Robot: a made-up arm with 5 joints.
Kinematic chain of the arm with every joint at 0, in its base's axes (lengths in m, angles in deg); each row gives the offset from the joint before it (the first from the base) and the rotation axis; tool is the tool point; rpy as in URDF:
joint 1: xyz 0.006 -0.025 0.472 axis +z
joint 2: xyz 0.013 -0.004 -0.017 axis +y
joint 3: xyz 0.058 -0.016 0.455 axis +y
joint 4: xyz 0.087 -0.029 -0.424 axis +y
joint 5: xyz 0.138 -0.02 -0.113 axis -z
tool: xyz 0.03 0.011 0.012 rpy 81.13 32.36 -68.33
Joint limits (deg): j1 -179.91..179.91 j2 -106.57..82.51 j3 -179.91..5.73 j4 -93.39..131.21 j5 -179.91..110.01
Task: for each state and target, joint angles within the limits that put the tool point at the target. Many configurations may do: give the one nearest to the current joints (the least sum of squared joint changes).
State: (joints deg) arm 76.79 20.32 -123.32 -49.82 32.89
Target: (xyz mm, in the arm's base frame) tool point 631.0 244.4 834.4
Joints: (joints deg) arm 29.80 36.14 -95.53 -79.57 34.34
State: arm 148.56 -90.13 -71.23 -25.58 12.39
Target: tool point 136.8 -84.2 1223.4
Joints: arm 130.07 -60.99 -63.80 -17.28 7.45
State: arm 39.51 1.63 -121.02 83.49 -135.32
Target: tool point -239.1 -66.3 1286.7
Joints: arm -3.06 -53.03 -122.19 99.20 -132.56
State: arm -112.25 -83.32 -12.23 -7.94 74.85
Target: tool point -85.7 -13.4 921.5
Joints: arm -105.93 -82.37 -18.27 -8.22 64.55
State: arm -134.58 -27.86 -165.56 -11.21 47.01
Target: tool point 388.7 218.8 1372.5
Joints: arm -158.00 -25.58 -160.73 -3.80 45.43
